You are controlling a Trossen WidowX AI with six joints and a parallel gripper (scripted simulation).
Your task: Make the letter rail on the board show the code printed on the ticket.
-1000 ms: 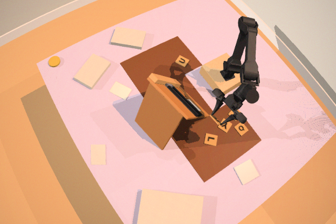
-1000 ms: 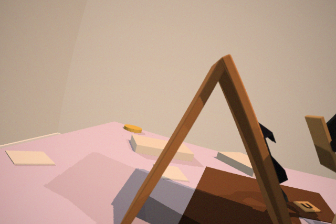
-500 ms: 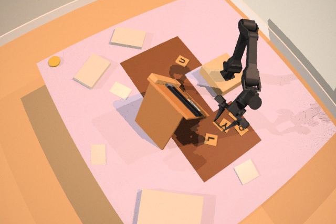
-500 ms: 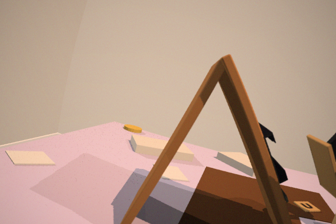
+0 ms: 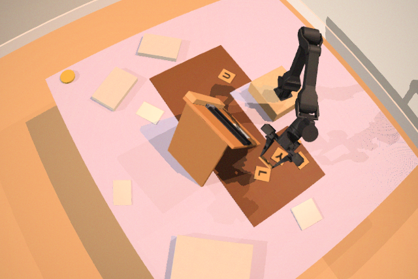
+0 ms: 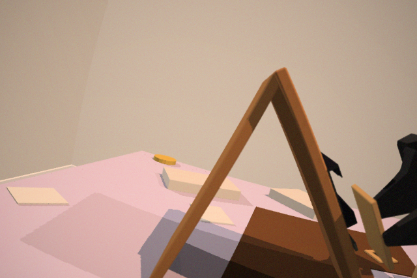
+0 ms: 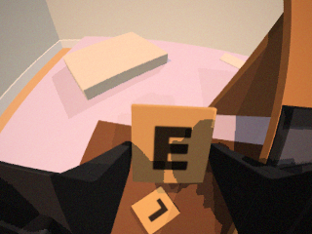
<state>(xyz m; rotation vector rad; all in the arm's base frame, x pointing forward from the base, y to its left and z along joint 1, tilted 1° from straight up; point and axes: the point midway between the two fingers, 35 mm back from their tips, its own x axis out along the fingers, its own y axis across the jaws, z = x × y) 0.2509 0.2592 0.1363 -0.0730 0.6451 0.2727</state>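
My gripper tip is now 180 mm to the left of the white ticket, 80 mm above it and 10 mm past it. The rest, counted from my gripper tip: y tile (170 mm below, 140 mm behind, 40 mm to the right); brown mat (250 mm to the right, 180 mm below, 70 mm behind); letter tile (right at my gripper tip).
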